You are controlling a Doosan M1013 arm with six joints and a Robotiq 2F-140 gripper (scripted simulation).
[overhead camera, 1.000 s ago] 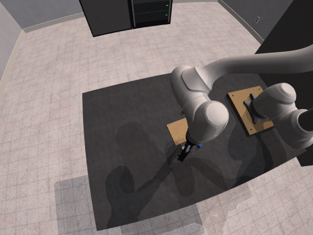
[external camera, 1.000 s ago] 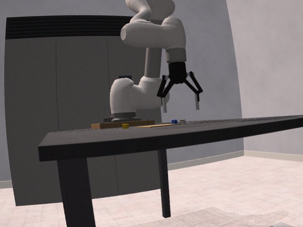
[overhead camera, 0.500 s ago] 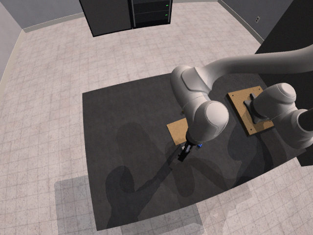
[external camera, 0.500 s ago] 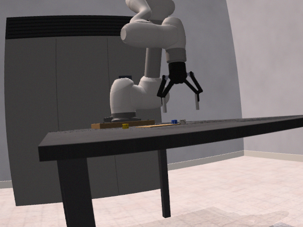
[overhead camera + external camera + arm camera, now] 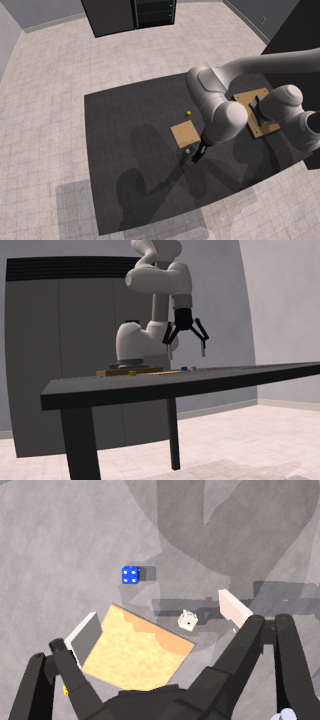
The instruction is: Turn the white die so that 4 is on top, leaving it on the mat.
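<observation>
My gripper is now 5 cm past the blue die and 5 cm above it. From my hand the other things lie so: white die (5 cm below, 5 cm ahead); tan mat (11 cm to the right, 6 cm below, 3 cm ahead); yellow die (23 cm to the right, 5 cm below, 2 cm behind).
</observation>
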